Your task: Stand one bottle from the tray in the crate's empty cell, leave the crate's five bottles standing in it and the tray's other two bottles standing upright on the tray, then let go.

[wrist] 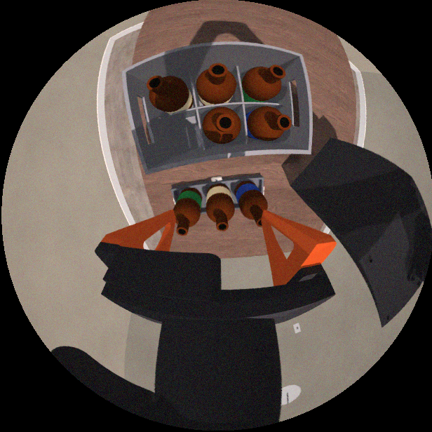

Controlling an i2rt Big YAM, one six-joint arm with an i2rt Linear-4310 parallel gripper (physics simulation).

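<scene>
The grey crate (270,54) stands beyond the tray. Its far row holds three brown bottles (172,95) (216,86) (261,84). Its near row holds a middle bottle (216,131) and a blue-labelled right bottle (264,122). The near-left cell (172,137) is empty. The small grey tray (232,181) holds three upright bottles: green-labelled (187,210) at left, cream-labelled (220,204) in the middle, blue-labelled (251,202) at right. My gripper (218,214) is open and empty, its orange fingertips appearing at either side of the tray's bottle row. Their height relative to the bottles is unclear.
The brown wooden table (325,65) bears the crate and tray. A pale raised border (104,105) runs beyond the table's sides. A large black arm part (360,200) fills the right of the view. The arm's shadow falls beyond the crate and at its right.
</scene>
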